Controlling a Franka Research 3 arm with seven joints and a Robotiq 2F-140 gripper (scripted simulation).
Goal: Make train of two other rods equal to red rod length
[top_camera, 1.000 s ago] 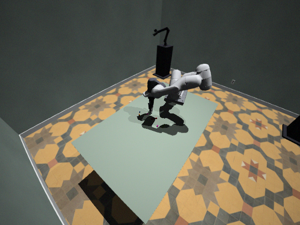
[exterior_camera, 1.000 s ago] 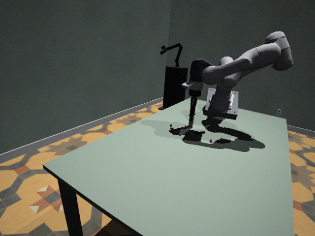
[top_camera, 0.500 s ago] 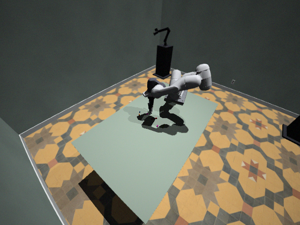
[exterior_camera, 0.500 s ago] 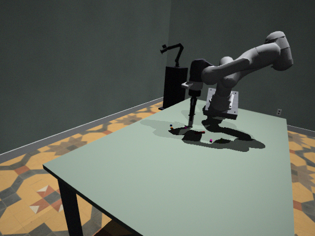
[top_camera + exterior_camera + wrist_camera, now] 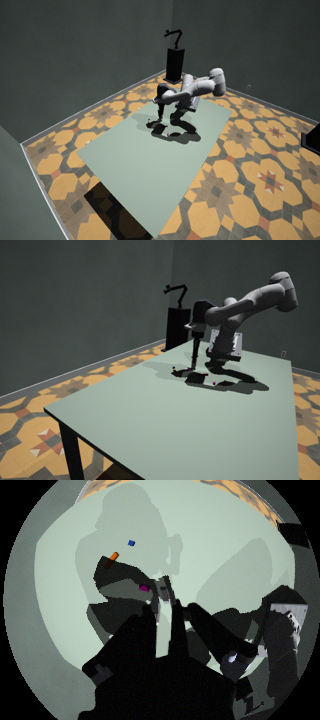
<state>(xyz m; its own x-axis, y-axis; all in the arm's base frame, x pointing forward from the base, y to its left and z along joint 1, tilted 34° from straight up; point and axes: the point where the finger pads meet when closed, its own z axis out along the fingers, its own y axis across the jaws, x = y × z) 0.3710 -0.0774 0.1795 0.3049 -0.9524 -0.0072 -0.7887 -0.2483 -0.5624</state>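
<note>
Now: the grey rod 5 cm below my hand. Also, from my hand: red rod: 4 cm ahead, 9 cm to the left, 5 cm below; then blue rod: 8 cm ahead, 10 cm to the right, 5 cm below; then orange rod: 12 cm ahead, 6 cm to the right, 5 cm below.
</note>
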